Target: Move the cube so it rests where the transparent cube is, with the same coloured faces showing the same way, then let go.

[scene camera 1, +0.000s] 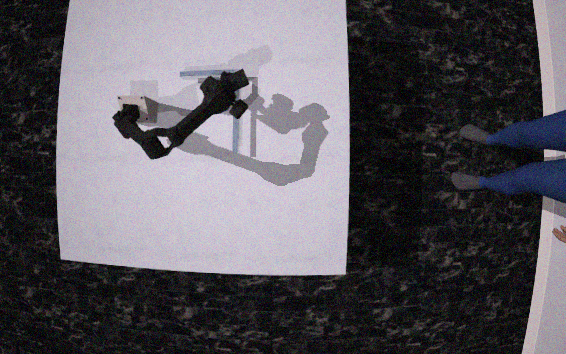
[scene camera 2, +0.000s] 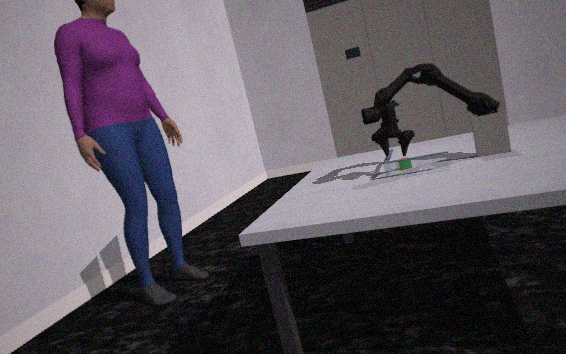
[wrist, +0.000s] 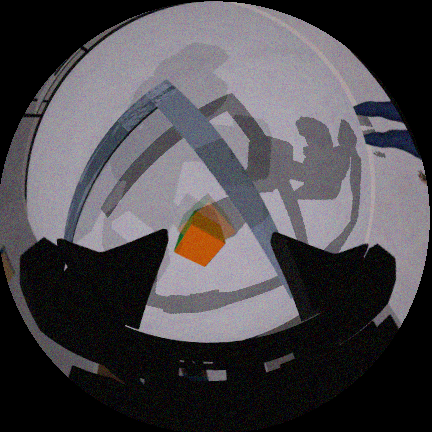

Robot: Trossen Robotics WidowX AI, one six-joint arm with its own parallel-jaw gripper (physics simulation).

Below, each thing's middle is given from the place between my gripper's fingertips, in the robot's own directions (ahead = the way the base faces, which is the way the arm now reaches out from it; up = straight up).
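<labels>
The transparent cube (wrist: 205, 214) is sitting 10 mm behind my hand and 40 mm below it, and there's also the L-shaped bar (scene camera 2: 392, 168), which is 30 mm below my hand, 40 mm to the right of it and 70 mm behind it.
</labels>
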